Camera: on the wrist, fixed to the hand. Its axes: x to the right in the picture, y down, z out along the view.
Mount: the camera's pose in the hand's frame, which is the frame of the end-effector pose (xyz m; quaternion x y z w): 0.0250 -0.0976 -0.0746 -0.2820 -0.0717 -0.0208 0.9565
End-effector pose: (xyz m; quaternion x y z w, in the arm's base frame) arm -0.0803 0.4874 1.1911 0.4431 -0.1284 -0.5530 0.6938
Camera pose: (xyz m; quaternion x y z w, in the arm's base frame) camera -0.0854 0.5011 1.0666 0.1912 -0.0074 -0.6114 0.7679
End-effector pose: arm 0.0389 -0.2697 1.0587 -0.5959 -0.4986 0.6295 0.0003
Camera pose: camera 0.0297 -0.1590 1.1167 0.5146 0.6669 -0.5042 0.1904
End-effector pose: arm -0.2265 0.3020 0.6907 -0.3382 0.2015 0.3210 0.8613
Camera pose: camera -0.1511 0.2041 0.6694 -0.5476 0.0334 0.3702 0.7496
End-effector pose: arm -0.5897 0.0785 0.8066 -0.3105 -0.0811 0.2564 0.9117
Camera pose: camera -0.5047 -0.0136 0.8064 -0.5340 -0.2217 0.2257 0.7840
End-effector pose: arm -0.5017 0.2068 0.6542 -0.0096 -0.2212 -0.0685 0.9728
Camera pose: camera -0.4608 0.1033 0.5966 -0.2838 -0.2622 -0.1474 0.9105
